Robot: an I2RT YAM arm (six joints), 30 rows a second.
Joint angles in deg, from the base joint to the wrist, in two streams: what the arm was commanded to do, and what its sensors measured. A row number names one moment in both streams.
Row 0, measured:
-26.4, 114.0, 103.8, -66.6, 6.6, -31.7
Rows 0 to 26, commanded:
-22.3, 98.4, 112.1, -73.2, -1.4, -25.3
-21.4, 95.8, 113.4, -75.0, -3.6, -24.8
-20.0, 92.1, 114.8, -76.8, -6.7, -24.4
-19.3, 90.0, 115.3, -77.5, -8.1, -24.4
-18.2, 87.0, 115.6, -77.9, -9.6, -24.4
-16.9, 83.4, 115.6, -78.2, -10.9, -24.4
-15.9, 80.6, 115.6, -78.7, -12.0, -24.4
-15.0, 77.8, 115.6, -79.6, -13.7, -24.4
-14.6, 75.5, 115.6, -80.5, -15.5, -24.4
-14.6, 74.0, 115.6, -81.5, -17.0, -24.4
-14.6, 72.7, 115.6, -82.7, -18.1, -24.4
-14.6, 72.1, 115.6, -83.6, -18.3, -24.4
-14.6, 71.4, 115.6, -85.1, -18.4, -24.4
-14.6, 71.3, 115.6, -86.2, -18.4, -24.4
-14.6, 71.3, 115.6, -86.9, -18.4, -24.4
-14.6, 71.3, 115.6, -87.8, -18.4, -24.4
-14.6, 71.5, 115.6, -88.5, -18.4, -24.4
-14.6, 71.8, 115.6, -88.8, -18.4, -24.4
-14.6, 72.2, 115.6, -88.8, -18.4, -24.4
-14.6, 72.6, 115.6, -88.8, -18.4, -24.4
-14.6, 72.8, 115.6, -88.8, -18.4, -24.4
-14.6, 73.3, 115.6, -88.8, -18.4, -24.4
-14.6, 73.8, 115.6, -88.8, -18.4, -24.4
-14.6, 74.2, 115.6, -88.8, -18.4, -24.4
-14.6, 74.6, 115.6, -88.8, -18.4, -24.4
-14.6, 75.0, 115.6, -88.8, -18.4, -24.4
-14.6, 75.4, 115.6, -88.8, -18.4, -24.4
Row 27, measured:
-14.9, 74.4, 115.8, -88.8, -17.2, -25.1
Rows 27 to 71, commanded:
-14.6, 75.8, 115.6, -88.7, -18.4, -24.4
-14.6, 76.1, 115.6, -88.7, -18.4, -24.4
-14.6, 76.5, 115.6, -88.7, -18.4, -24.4
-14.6, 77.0, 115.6, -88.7, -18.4, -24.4
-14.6, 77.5, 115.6, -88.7, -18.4, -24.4
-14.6, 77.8, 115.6, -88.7, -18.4, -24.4
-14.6, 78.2, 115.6, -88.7, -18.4, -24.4
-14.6, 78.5, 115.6, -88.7, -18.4, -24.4
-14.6, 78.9, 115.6, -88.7, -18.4, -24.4
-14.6, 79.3, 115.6, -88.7, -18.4, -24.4
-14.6, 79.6, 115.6, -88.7, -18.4, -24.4
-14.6, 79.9, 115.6, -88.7, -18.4, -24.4
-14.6, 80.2, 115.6, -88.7, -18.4, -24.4
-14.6, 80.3, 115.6, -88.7, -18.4, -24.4
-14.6, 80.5, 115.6, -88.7, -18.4, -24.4
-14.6, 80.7, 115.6, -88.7, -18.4, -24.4
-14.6, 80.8, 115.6, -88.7, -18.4, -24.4
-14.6, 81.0, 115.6, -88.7, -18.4, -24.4
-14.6, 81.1, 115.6, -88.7, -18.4, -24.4
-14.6, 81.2, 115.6, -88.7, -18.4, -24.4
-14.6, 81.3, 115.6, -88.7, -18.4, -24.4
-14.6, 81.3, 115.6, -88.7, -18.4, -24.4
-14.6, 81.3, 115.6, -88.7, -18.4, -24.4
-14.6, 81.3, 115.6, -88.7, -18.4, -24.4
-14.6, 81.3, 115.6, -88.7, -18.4, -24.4
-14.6, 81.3, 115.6, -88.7, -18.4, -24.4
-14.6, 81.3, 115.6, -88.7, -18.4, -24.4
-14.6, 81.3, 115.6, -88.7, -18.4, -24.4
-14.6, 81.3, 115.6, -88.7, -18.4, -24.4
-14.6, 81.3, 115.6, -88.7, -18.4, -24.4
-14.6, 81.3, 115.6, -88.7, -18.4, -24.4
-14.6, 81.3, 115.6, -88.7, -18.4, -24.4
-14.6, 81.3, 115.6, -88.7, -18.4, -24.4
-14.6, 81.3, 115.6, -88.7, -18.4, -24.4
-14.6, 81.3, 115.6, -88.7, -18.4, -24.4
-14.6, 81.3, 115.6, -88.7, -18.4, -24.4
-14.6, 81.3, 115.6, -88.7, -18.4, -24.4
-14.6, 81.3, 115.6, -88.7, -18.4, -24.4
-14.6, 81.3, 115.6, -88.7, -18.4, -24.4
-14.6, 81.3, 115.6, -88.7, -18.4, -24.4
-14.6, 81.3, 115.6, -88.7, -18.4, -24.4
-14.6, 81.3, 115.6, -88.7, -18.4, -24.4
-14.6, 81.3, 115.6, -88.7, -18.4, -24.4
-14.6, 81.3, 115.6, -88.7, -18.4, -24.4
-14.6, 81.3, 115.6, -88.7, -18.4, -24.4
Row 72, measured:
-14.9, 81.0, 115.5, -88.8, -17.4, -25.1
